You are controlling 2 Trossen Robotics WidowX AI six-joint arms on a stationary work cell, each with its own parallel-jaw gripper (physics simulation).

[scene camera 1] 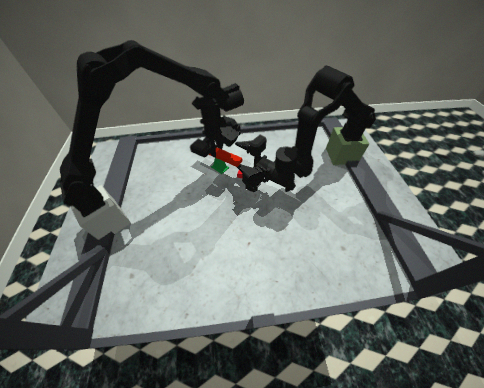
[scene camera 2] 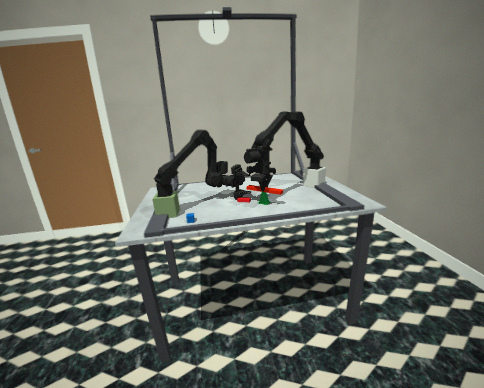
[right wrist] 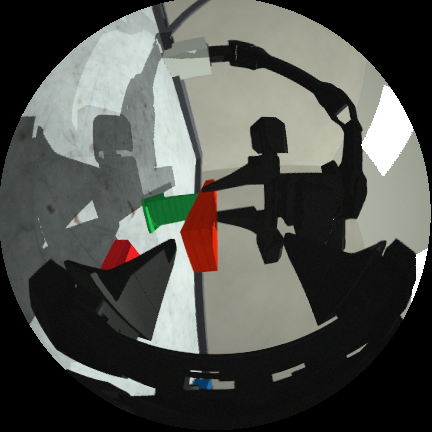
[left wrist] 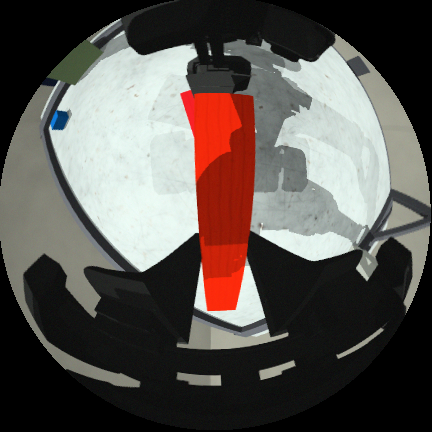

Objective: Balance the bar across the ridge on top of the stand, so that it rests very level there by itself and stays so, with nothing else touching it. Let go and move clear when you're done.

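Places are measured from the left arm's base along level axes (x right, y ahead, z up), in millimetres.
Pixels of known places: left gripper, fingertip midpoint: (scene camera 1: 217, 154) (scene camera 2: 264, 190) (right wrist: 204, 203) (left wrist: 222, 236); right gripper, fingertip midpoint: (scene camera 1: 235, 154) (scene camera 2: 250, 184) (right wrist: 231, 241) (left wrist: 205, 118); left arm's base, origin of the base link: (scene camera 1: 91, 204) (scene camera 2: 314, 168); right arm's base, origin of the base link: (scene camera 1: 351, 135) (scene camera 2: 165, 194).
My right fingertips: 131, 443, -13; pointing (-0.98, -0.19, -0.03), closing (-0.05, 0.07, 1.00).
Note:
Ahead of a thing's pixels: the offset from my right fingertips to its middle, as dx, dy, dz.
The long red bar @[-70, -27, -23] (scene camera 1: 229, 157) (scene camera 2: 272, 190) (left wrist: 225, 175) (right wrist: 201, 235) lies across the top of the green stand (scene camera 1: 219, 166) (scene camera 2: 264, 198) (right wrist: 172, 210); whether it bears on the ridge cannot be told. It looks near level. My left gripper (scene camera 1: 215, 148) (scene camera 2: 264, 186) (left wrist: 222, 236) (right wrist: 204, 203) is shut on the bar from above, near the stand. My right gripper (scene camera 1: 239, 155) (right wrist: 231, 241) is open, at the bar's end away from the left fingers, with nothing gripped. In the left wrist view the bar hides the stand.
A small red block @[+37, +18, -89] (scene camera 1: 240, 174) (scene camera 2: 243, 199) (left wrist: 187, 107) (right wrist: 120, 252) lies on the table below the right gripper, close to the stand. A blue cube @[+58, +348, -81] (scene camera 2: 190, 218) (left wrist: 60, 120) (right wrist: 202, 383) lies near the green base @[+225, +370, -46] (scene camera 2: 166, 205) of the right arm.

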